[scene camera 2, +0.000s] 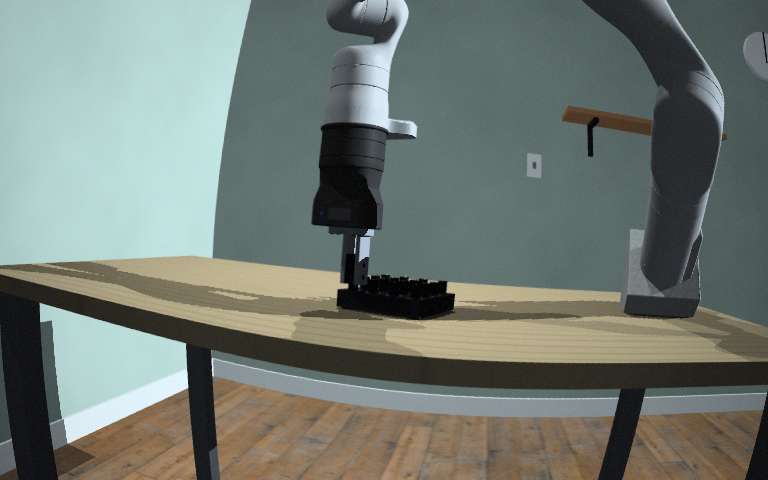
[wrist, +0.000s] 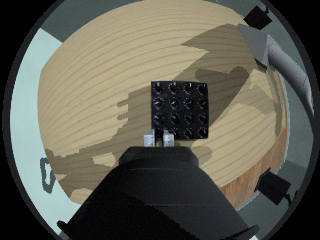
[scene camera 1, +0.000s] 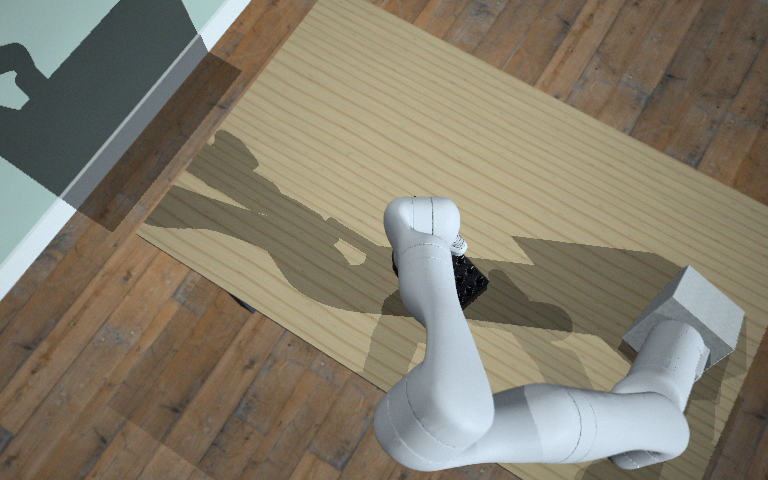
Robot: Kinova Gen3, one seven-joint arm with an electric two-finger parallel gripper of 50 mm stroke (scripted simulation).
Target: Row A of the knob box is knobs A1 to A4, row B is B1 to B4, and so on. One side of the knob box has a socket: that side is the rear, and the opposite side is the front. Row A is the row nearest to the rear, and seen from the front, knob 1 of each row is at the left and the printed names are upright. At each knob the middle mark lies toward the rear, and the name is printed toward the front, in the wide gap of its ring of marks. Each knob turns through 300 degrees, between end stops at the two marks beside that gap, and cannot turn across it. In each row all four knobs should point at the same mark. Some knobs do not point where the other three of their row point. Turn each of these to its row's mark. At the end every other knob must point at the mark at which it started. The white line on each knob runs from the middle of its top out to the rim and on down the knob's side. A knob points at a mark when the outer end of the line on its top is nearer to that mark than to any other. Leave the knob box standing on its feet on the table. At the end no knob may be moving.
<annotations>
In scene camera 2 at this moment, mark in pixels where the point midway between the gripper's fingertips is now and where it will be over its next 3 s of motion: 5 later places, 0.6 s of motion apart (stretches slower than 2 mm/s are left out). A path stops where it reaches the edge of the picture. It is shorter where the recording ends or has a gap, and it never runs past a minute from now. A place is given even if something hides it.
The gripper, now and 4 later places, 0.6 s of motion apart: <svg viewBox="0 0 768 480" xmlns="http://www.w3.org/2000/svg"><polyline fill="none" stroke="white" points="353,283 353,283 357,264 358,245 365,175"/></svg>
</annotations>
